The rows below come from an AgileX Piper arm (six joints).
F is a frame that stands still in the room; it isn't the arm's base.
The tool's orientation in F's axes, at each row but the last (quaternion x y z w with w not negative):
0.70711, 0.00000, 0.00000, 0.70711
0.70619, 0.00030, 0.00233, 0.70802
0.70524, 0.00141, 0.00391, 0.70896
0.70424, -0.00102, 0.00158, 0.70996
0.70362, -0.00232, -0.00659, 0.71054
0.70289, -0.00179, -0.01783, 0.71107
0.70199, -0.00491, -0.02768, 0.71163
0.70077, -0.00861, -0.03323, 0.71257
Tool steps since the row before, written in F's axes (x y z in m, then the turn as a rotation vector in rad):
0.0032, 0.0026, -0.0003, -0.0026, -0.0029, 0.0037
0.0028, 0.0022, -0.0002, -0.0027, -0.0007, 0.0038
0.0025, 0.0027, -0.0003, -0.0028, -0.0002, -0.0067
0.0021, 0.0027, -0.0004, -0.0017, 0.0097, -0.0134
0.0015, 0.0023, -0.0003, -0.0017, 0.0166, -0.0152
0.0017, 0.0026, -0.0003, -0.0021, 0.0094, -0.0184
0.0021, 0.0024, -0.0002, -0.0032, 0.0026, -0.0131
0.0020, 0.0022, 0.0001, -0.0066, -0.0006, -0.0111
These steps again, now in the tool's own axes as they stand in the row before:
0.0032, -0.0003, -0.0026, -0.0026, 0.0037, 0.0029
0.0028, -0.0002, -0.0022, -0.0027, 0.0038, 0.0007
0.0025, -0.0003, -0.0027, -0.0028, -0.0067, 0.0001
0.0021, -0.0004, -0.0027, -0.0017, -0.0133, -0.0098
0.0015, -0.0003, -0.0023, -0.0018, -0.0150, -0.0167
0.0016, -0.0002, -0.0026, -0.0019, -0.0183, -0.0096
0.0020, -0.0001, -0.0025, -0.0029, -0.0132, -0.0026
0.0019, 0.0002, -0.0023, -0.0062, -0.0113, 0.0008

